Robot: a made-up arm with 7 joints.
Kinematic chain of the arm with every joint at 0, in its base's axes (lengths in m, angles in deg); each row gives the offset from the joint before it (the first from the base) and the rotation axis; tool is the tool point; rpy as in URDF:
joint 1: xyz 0 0 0.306 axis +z
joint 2: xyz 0 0 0 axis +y
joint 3: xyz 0 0 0.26 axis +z
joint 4: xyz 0.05 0 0 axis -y
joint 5: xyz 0.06 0 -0.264 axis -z
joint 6: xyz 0 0 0 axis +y
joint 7: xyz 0.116 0 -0.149 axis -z
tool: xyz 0 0 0 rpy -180 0 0
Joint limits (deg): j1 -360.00..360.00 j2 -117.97..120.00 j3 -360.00..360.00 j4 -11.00..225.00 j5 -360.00..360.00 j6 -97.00..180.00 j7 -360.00..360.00
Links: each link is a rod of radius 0.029 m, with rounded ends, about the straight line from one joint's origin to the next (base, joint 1, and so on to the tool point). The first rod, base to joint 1, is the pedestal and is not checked.
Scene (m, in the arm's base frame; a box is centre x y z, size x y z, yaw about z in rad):
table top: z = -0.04
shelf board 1: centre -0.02 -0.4 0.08 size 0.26 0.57 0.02 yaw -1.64
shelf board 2: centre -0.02 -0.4 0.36 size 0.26 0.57 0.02 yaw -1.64
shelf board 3: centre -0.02 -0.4 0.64 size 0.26 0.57 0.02 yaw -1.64
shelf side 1: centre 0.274 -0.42 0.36 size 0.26 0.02 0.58 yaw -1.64
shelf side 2: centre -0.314 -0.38 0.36 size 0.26 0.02 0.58 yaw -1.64
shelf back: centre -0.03 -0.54 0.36 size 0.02 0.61 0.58 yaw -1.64
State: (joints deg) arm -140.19 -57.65 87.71 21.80 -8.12 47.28 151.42
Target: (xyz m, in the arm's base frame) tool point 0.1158 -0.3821 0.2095
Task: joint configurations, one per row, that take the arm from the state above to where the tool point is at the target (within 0.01 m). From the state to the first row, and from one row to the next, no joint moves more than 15 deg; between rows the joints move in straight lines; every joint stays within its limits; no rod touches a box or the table.
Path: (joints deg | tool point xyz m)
1: -153.02 -61.44 95.46 32.24 -8.29 40.65 151.42 | 0.0894 -0.3284 0.2335
2: -165.85 -65.22 103.21 42.68 -8.46 34.02 151.42 | 0.1158 -0.3821 0.2095

